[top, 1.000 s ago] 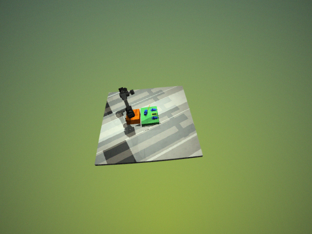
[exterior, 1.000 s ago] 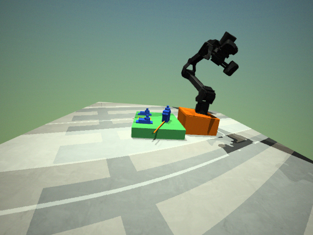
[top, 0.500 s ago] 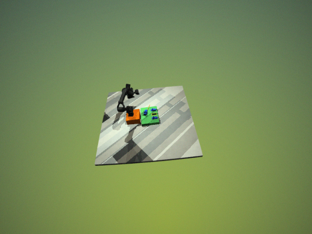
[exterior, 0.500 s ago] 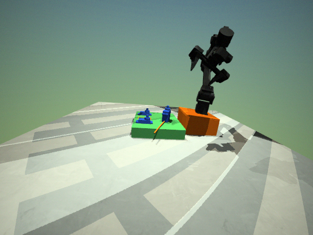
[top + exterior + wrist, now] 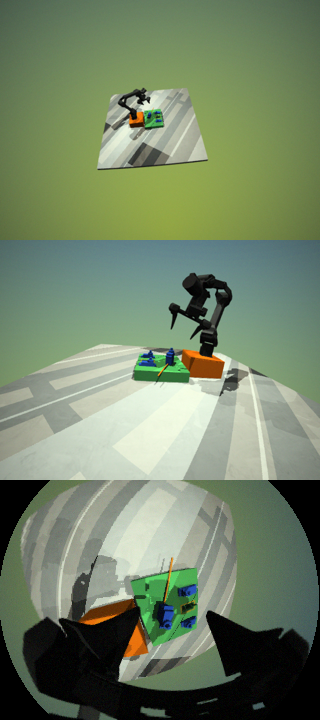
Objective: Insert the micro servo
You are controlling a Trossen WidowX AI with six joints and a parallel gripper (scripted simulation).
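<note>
The green deck is 18 cm below my gripper tip, 11 cm to the right of it and 5 cm ahead of it.
</note>
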